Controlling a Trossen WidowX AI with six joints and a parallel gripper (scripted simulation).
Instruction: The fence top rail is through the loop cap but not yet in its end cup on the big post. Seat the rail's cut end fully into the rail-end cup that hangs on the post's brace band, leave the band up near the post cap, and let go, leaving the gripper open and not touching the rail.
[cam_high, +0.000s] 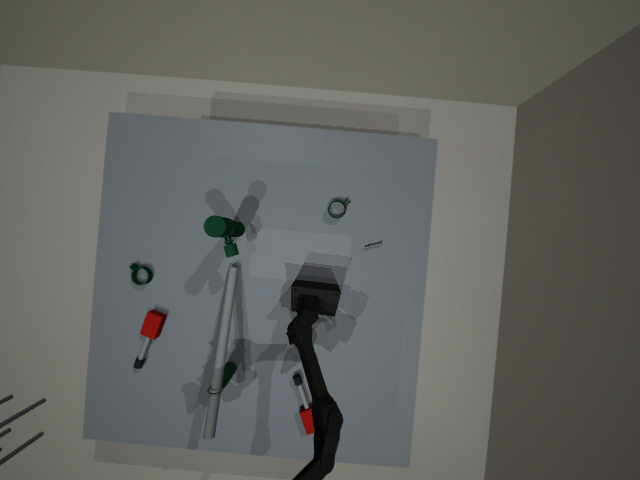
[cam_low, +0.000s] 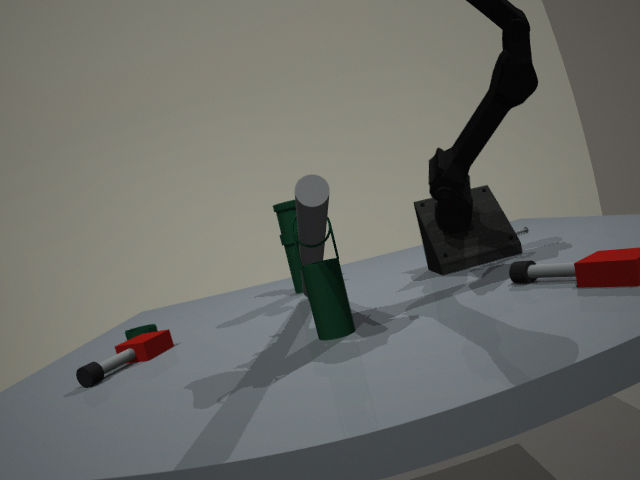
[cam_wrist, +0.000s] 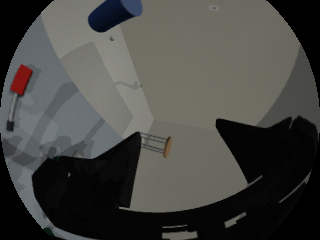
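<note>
Right now my gripper tip is 710 mm to the left of the green rail-end cup, 340 mm above it and 140 mm short of it. From my gripper tip the other things lie so: green line post (360 mm below, 230 mm to the right, 120 mm ahead); then small bolt (790 mm to the right, 460 mm below, 380 mm behind).
</note>
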